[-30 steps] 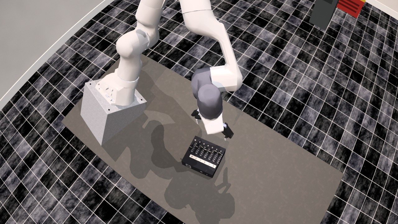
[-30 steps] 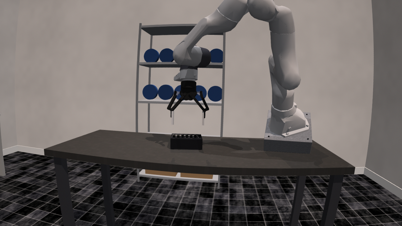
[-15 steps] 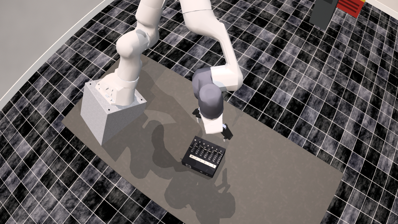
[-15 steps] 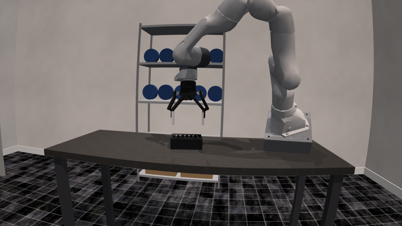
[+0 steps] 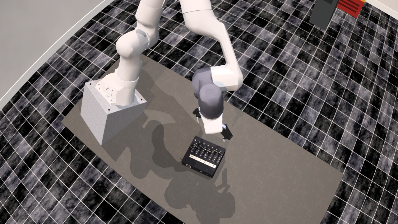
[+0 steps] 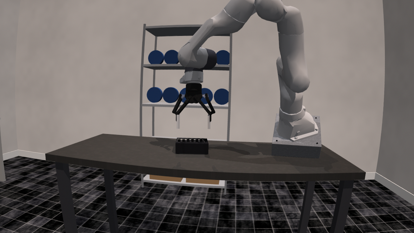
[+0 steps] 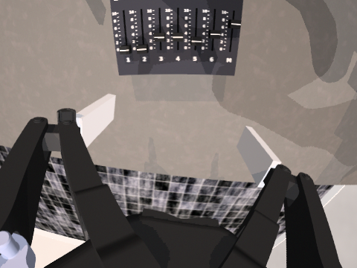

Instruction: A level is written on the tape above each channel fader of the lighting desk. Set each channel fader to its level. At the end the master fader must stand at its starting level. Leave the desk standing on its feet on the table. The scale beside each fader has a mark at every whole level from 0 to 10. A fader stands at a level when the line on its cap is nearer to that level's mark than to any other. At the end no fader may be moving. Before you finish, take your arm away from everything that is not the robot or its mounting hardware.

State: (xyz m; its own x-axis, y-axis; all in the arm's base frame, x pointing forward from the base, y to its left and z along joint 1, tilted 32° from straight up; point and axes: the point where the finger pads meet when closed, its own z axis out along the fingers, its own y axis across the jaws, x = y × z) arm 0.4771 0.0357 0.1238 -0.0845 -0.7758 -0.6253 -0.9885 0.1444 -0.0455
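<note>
Now: hand 100 mm to the left of the master fader, 80 mm above it and 50 mm past it.
</note>
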